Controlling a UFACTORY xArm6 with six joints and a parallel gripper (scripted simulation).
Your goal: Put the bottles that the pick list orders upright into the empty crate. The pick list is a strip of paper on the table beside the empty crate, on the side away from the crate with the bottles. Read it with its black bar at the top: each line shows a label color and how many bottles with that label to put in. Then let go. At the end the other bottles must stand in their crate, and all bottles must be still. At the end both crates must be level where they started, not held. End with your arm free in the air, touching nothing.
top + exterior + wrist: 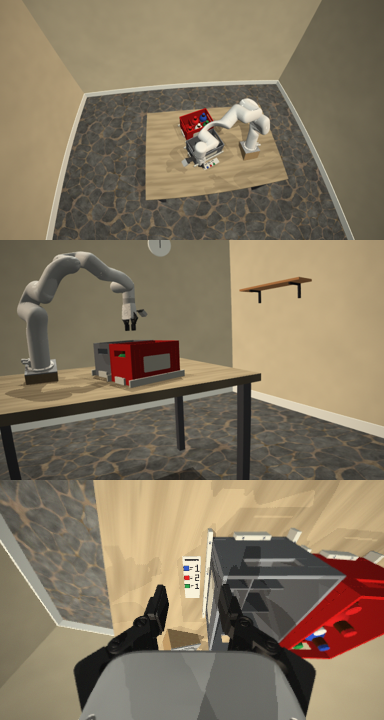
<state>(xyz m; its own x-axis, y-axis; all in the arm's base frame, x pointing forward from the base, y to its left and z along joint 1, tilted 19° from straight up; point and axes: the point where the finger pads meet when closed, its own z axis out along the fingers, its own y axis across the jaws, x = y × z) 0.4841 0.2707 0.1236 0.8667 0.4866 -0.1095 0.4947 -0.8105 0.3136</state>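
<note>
My hand is 500 mm to the left of the blue bottle, 160 mm above it and 50 mm past it. The rest, counted from my hand: white-label bottle: 380 mm to the right, 160 mm below, 10 mm behind; then grey crate: 190 mm to the right, 170 mm below, 60 mm behind; then pick list: 250 mm below, 130 mm behind, 70 mm to the right.
</note>
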